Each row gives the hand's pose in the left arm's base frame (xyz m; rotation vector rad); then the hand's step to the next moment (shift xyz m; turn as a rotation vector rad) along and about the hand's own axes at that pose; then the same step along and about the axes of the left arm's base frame.
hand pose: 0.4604 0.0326 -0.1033 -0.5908 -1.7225 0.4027
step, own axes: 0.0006 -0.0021 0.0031 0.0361 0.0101 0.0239
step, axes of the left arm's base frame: -0.0035 -0.0012 0.0009 -0.0273 0.0304 0.0176
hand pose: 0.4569 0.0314 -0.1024 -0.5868 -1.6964 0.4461
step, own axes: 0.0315 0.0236 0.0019 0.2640 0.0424 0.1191
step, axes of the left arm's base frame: -0.0032 0.0379 0.0105 -0.1495 0.1957 0.1582
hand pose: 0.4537 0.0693 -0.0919 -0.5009 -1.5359 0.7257
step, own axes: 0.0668 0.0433 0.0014 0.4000 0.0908 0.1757
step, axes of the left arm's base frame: -0.0129 0.0767 0.0170 -0.2247 0.3159 0.2210
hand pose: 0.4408 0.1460 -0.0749 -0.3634 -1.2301 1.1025
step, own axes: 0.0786 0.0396 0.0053 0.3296 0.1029 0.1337
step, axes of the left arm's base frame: -0.0287 0.0816 0.0168 -0.1887 0.2771 0.1572
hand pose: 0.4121 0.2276 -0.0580 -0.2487 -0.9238 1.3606
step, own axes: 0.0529 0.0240 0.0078 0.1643 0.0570 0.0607
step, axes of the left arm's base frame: -0.0263 0.0510 0.0117 -0.0941 0.1416 0.0709
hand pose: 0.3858 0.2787 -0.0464 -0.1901 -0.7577 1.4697
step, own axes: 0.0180 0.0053 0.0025 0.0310 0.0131 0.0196
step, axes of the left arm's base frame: -0.0072 0.0167 0.0051 -0.0243 0.0244 0.0183
